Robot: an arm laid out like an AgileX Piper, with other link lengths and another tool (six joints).
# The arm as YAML. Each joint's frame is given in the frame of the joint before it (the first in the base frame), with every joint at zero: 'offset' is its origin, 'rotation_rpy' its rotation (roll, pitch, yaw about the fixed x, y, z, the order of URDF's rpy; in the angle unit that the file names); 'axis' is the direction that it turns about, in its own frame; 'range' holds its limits. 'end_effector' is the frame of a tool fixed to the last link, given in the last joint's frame.
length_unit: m
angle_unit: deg
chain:
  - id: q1
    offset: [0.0, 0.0, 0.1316]
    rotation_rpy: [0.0, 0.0, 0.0]
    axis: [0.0, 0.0, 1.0]
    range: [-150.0, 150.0]
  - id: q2
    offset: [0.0, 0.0, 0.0]
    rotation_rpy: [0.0, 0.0, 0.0]
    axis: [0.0, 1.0, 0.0]
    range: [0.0, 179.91]
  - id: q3
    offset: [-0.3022, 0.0, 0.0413]
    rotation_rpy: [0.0, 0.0, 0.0]
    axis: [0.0, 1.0, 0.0]
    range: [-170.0, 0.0]
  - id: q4
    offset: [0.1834, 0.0, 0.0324]
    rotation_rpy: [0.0, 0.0, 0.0]
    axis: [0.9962, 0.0, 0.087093]
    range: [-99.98, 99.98]
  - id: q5
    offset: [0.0, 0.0, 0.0]
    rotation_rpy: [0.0, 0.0, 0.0]
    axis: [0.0, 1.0, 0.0]
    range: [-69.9, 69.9]
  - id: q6
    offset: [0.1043, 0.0, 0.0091]
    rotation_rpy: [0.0, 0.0, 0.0]
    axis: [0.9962, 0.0, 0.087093]
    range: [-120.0, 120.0]
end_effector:
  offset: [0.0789, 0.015, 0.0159]
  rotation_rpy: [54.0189, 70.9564, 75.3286]
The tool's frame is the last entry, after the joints.
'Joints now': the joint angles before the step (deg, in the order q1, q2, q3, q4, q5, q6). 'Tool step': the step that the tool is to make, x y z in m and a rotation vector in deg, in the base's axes. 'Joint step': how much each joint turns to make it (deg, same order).
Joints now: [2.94 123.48 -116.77 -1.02 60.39 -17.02]
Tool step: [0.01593 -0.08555 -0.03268 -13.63 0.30 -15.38]
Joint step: [-3.43 5.05 0.05 -20.77 -1.83 15.74]
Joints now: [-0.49 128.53 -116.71 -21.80 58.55 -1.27]
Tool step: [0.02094 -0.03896 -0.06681 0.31 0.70 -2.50]
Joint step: [-4.76 8.87 0.12 -0.92 -8.52 1.27]
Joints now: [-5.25 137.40 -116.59 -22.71 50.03 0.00]
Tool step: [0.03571 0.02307 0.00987 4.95 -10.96 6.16]
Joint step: [-0.06 1.02 -0.56 7.91 -12.79 -5.36]
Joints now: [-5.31 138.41 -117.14 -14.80 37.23 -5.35]
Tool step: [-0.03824 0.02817 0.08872 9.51 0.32 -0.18]
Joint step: [0.12 -12.08 -0.86 12.90 13.75 -4.80]
